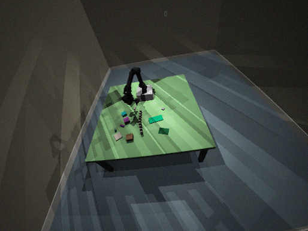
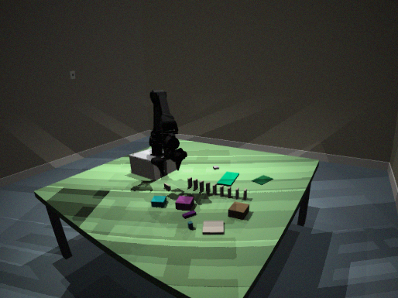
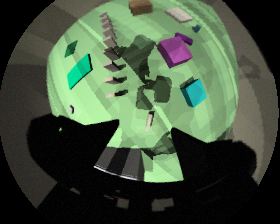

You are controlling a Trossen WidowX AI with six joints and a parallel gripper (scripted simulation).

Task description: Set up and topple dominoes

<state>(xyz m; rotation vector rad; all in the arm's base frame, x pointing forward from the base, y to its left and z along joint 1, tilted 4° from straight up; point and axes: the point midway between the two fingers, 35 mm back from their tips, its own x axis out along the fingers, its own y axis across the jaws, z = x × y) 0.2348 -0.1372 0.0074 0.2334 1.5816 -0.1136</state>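
My gripper tip is now 150 mm to the left of the cyan block, 80 mm above it and 50 mm short of it. The rest, counted from my gripper tip: purple bar (230 mm ahead, 150 mm to the right, 90 mm below); then bright green plate (260 mm to the left, 190 mm ahead, 90 mm below); then magenta block (160 mm ahead, 100 mm to the right, 80 mm below).
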